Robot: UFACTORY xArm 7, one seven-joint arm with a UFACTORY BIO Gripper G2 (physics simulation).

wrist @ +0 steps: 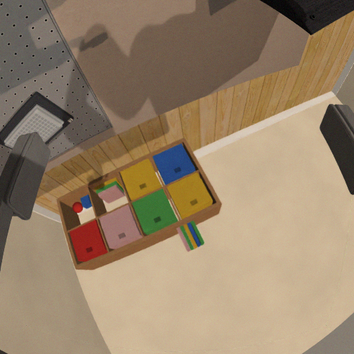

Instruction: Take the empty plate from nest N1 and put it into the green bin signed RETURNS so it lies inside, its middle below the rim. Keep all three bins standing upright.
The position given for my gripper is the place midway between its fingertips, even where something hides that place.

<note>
I see my gripper (180,120) and a plate (38,119).
</note>
